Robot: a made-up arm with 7 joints. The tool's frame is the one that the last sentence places.
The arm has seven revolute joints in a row. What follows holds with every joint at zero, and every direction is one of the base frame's. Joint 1 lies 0.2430 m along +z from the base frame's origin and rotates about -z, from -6.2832 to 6.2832 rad. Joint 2 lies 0.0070 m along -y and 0.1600 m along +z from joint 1 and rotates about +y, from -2.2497 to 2.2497 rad. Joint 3 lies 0.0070 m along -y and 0.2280 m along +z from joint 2 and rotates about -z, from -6.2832 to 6.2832 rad. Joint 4 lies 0.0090 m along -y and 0.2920 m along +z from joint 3 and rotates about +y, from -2.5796 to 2.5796 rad. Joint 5 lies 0.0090 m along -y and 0.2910 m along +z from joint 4 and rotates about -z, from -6.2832 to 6.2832 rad. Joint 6 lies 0.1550 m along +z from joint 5 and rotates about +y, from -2.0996 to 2.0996 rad. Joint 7 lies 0.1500 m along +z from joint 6 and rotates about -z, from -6.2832 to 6.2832 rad. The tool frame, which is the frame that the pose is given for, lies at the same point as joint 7; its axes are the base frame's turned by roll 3.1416, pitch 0.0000 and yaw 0.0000 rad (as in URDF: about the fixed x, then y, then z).
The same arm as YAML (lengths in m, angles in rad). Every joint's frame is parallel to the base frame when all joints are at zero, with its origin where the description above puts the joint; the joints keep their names.
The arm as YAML. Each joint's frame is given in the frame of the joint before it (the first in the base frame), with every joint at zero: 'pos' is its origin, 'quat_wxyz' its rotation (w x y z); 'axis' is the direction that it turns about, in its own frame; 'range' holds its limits. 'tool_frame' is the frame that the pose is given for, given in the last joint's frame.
length_unit: m
angle_unit: rad
joints:
  - joint: joint 1
    pos: [0.0, 0.0, 0.243]
    quat_wxyz: [1.0, 0.0, 0.0, 0.0]
    axis: "-z"
    range: [-6.2832, 6.2832]
  - joint: joint 2
    pos: [0.0, -0.007, 0.16]
    quat_wxyz: [1.0, 0.0, 0.0, 0.0]
    axis: "+y"
    range: [-2.2497, 2.2497]
  - joint: joint 3
    pos: [0.0, -0.007, 0.228]
    quat_wxyz: [1.0, 0.0, 0.0, 0.0]
    axis: "-z"
    range: [-6.2832, 6.2832]
  - joint: joint 4
    pos: [0.0, -0.009, 0.292]
    quat_wxyz: [1.0, 0.0, 0.0, 0.0]
    axis: "+y"
    range: [-2.5796, 2.5796]
  - joint: joint 5
    pos: [0.0, -0.009, 0.291]
    quat_wxyz: [1.0, 0.0, 0.0, 0.0]
    axis: "-z"
    range: [-6.2832, 6.2832]
  - joint: joint 6
    pos: [0.0, 0.0, 0.155]
    quat_wxyz: [1.0, 0.0, 0.0, 0.0]
    axis: "+y"
    range: [-2.0996, 2.0996]
  - joint: joint 7
    pos: [0.0, 0.0, 0.15]
    quat_wxyz: [1.0, 0.0, 0.0, 0.0]
    axis: "-z"
    range: [-6.2832, 6.2832]
tool_frame:
  pos: [0.0, 0.0, 0.0]
  quat_wxyz: [0.000004, -1.0, 0.0, 0.0]

